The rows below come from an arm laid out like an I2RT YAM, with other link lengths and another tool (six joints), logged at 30 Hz.
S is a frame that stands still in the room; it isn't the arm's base.
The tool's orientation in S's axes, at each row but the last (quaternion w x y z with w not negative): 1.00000, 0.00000, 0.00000, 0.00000; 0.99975, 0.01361, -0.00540, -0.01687; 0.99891, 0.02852, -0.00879, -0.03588; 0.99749, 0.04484, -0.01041, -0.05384; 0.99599, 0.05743, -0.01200, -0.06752
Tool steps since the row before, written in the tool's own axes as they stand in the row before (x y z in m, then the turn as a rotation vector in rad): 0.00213, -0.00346, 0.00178, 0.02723, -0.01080, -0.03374; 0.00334, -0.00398, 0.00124, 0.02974, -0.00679, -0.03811; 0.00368, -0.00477, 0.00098, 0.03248, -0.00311, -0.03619; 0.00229, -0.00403, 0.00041, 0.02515, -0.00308, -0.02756; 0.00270, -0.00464, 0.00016, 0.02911, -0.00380, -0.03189
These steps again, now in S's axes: 0.00213, -0.00346, 0.00178, 0.02723, -0.01080, -0.03374; 0.00319, -0.00412, 0.00116, 0.02992, -0.00676, -0.03797; 0.00331, -0.00507, 0.00076, 0.03288, -0.00340, -0.03580; 0.00184, -0.00427, 0.00008, 0.02538, -0.00334, -0.02732; 0.00205, -0.00495, -0.00034, 0.02934, -0.00410, -0.03164
